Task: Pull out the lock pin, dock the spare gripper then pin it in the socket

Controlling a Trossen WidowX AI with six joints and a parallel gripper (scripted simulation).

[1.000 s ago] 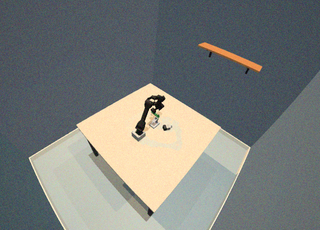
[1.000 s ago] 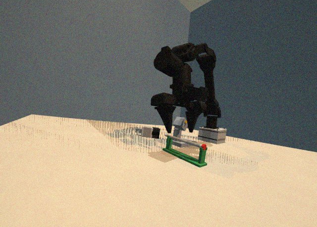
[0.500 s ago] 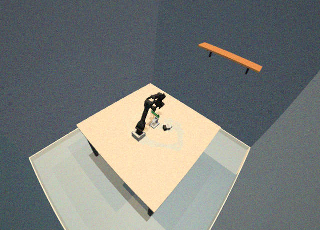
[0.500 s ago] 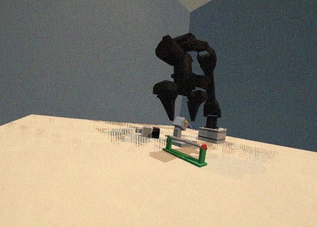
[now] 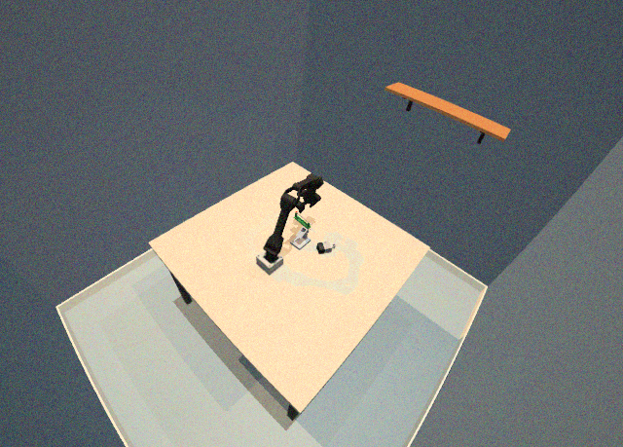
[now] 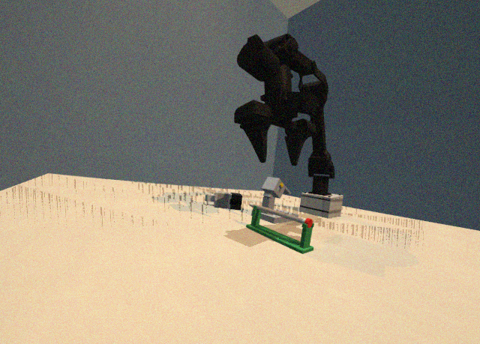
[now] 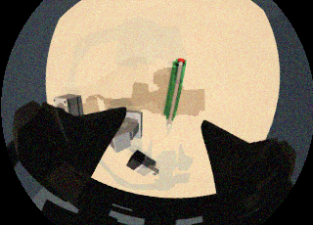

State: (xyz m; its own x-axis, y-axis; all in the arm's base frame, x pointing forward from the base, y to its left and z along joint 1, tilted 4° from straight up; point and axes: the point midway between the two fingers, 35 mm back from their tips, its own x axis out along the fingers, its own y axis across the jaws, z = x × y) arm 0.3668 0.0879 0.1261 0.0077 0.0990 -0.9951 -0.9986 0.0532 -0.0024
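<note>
Now: gripper tip 24 cm to the left of the spare gripper, 12 cm above it and 5 cm past it. Round my gripper tip: green cradle (11 cm below, 3 cm to the left, 1 cm ahead); then grey mount (11 cm behind, 9 cm below, 8 cm to the right).
</note>
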